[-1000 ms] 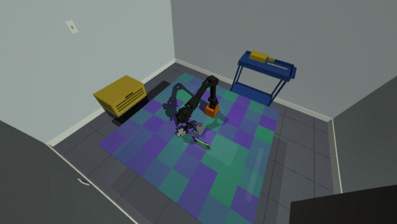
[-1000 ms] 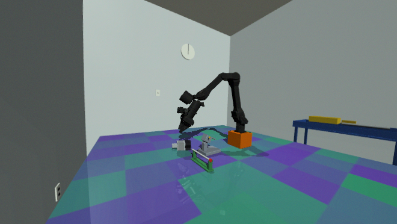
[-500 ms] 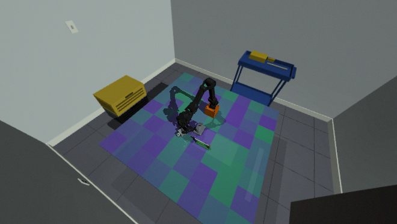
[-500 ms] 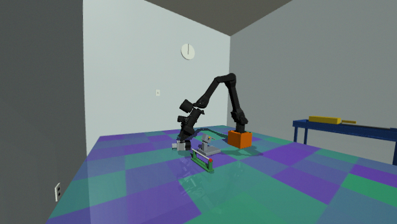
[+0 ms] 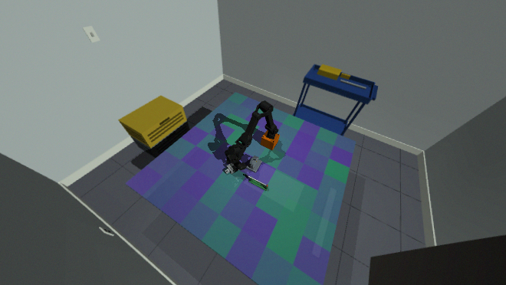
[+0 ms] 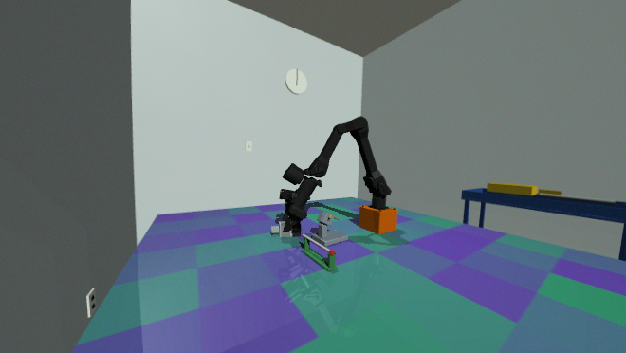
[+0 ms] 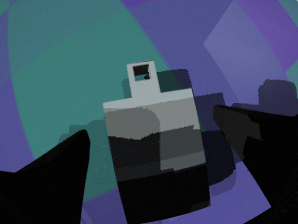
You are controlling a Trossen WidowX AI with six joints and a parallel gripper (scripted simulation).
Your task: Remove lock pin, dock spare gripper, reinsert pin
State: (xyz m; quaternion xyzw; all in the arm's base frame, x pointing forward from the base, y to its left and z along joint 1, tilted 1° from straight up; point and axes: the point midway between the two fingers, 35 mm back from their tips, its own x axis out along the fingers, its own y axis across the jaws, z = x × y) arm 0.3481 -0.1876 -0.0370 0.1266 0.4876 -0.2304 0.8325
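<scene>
The spare gripper lies 1 cm to the left of my gripper tip, 1 cm below it and 1 cm behind it. Round my gripper tip: grey mount: 15 cm to the left, 9 cm behind, 2 cm above; then green cradle: 22 cm to the left, 4 cm ahead, 1 cm below.
</scene>
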